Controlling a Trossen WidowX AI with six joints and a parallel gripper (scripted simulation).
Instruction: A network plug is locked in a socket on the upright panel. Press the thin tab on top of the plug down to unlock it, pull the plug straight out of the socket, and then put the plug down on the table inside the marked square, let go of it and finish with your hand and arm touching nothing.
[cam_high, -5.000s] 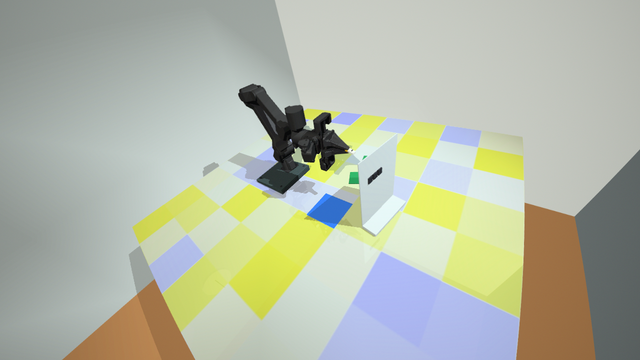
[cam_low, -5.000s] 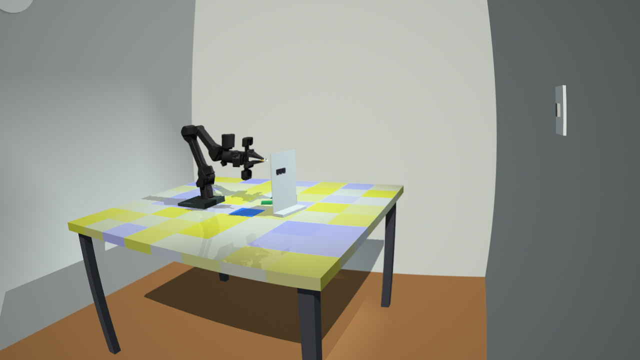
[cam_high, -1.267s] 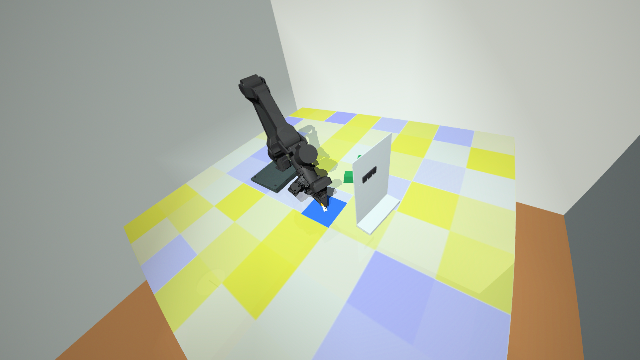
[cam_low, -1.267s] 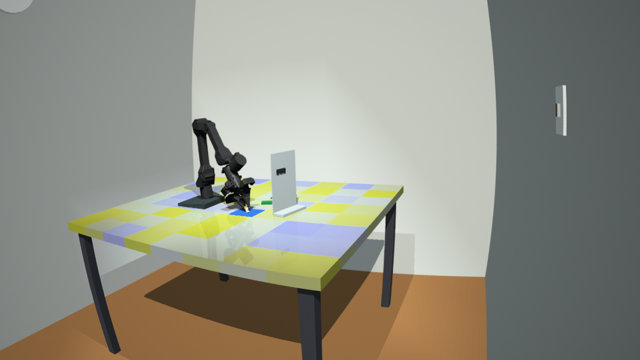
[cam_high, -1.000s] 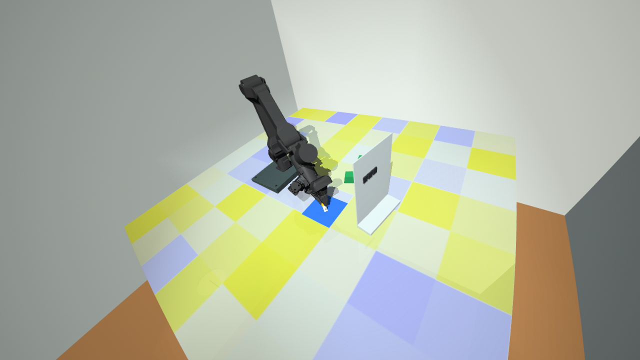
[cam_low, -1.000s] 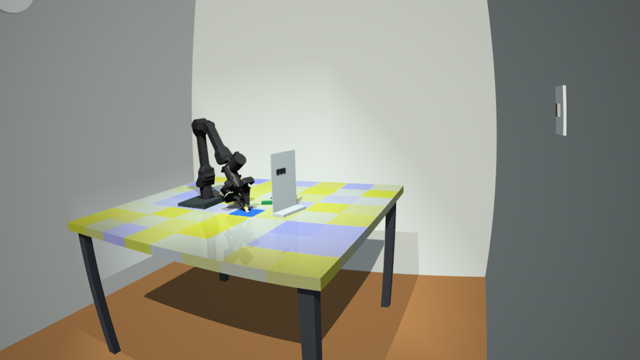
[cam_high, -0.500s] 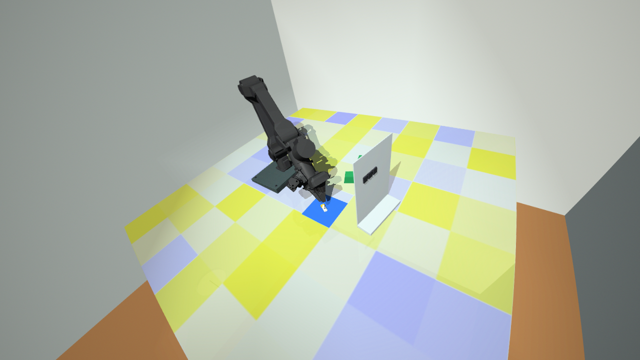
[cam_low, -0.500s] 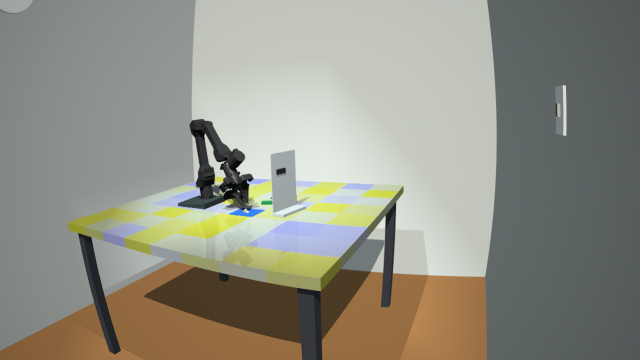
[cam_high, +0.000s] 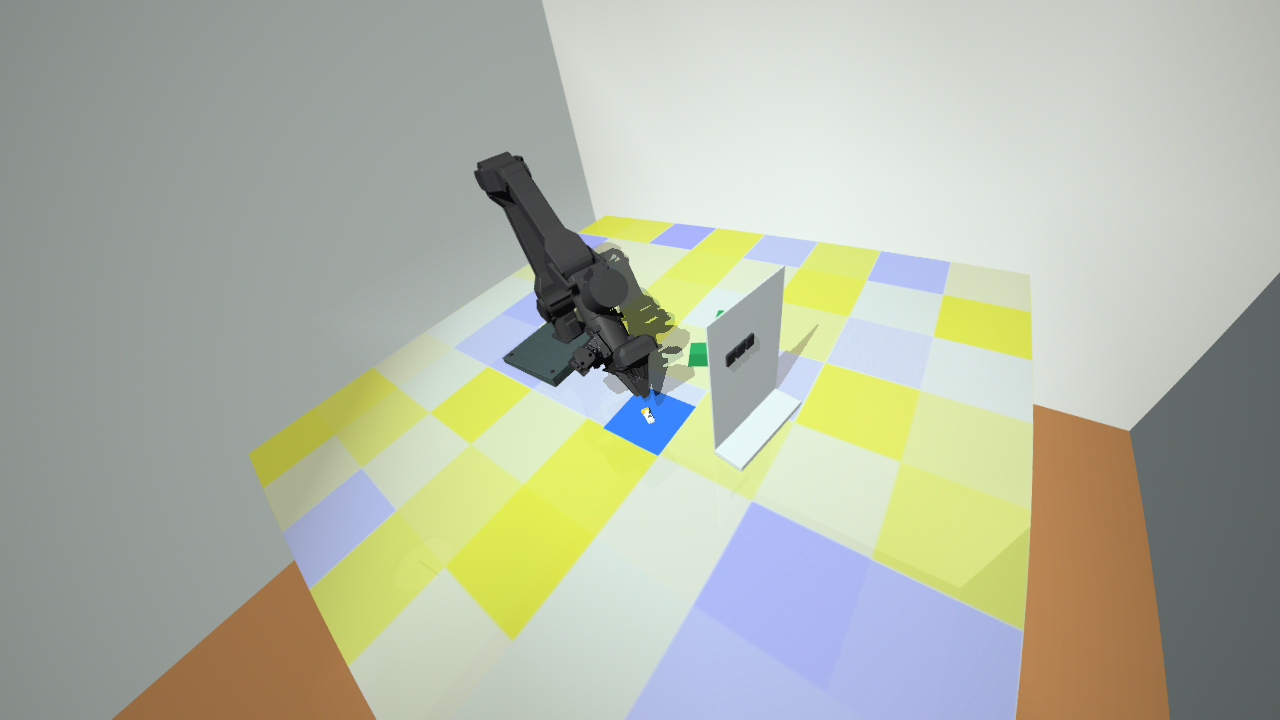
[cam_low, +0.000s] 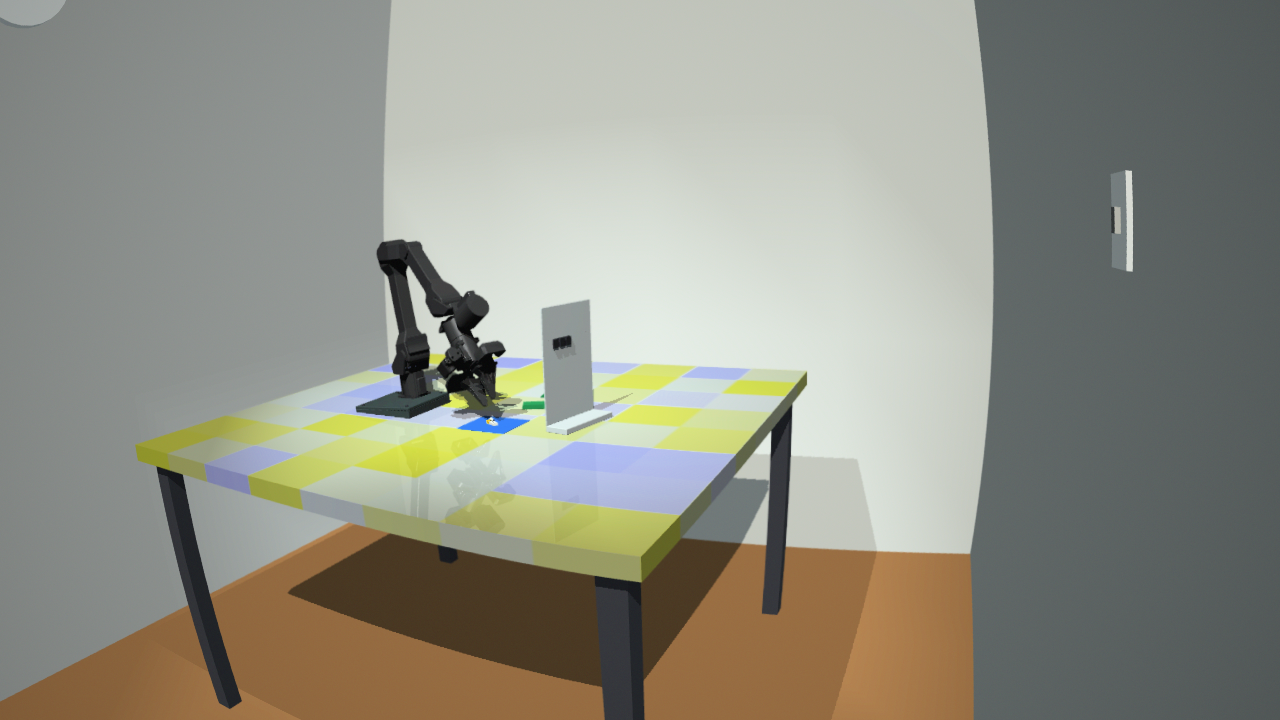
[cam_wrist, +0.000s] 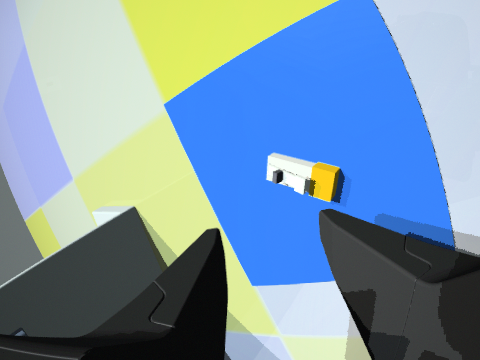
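Right now my gripper tip is 1 cm short of the network plug and 4 cm above it. Round my gripper tip: blue square (1 cm ahead, 5 cm below); upright panel (16 cm ahead, 8 cm to the left, 7 cm above).
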